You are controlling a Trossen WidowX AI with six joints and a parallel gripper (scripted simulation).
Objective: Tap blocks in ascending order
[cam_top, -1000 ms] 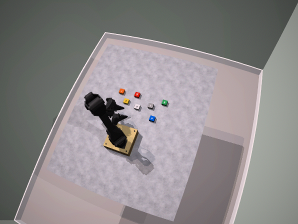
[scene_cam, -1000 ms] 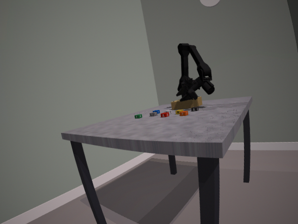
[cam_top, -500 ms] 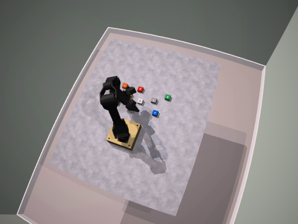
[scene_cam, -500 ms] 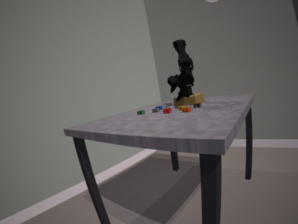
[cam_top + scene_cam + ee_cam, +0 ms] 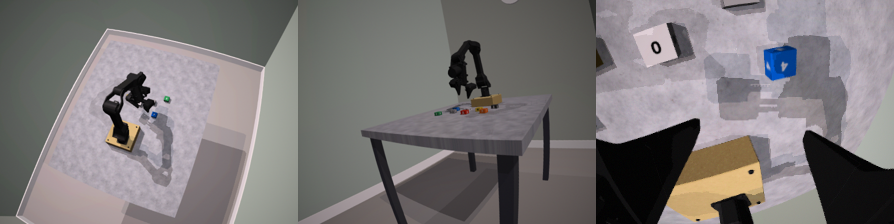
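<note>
Now: the white block 7 cm ahead of my gripper tip, 6 cm to the left of it and 7 cm below it. From my gripper tip the other things lie so: blue block (1 cm ahead, 6 cm to the right, 7 cm below); yellow block (10 cm ahead, 14 cm to the left, 7 cm below); grey block (10 cm ahead, 3 cm to the right, 7 cm below).
</note>
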